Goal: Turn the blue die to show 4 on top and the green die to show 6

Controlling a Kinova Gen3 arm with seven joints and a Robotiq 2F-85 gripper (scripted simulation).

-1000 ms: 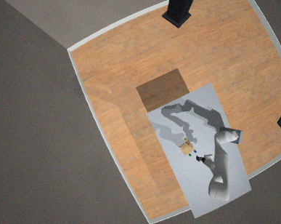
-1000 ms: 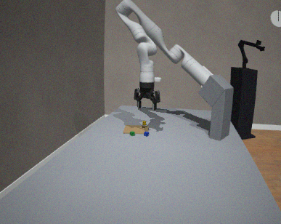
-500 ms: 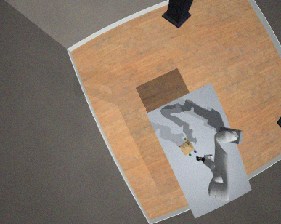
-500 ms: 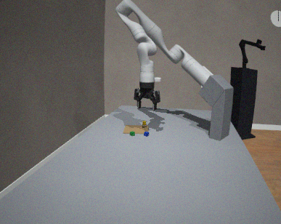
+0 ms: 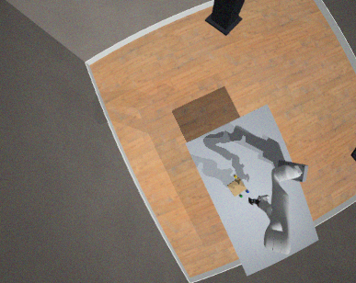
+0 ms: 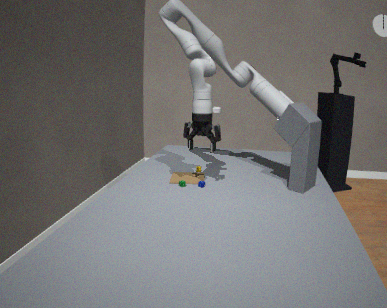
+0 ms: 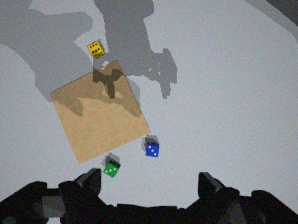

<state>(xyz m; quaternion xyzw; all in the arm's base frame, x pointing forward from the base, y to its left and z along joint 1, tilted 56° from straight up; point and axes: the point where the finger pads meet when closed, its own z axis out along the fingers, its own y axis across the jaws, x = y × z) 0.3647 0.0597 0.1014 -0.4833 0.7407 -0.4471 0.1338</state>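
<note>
Now: the blue die 14 cm below my hand. Round my hand: green die 7 cm ahead, 2 cm to the right, 14 cm below; then tan mat 3 cm ahead, 11 cm to the right, 15 cm below; then yellow die 3 cm behind, 20 cm to the right, 14 cm below.
</note>
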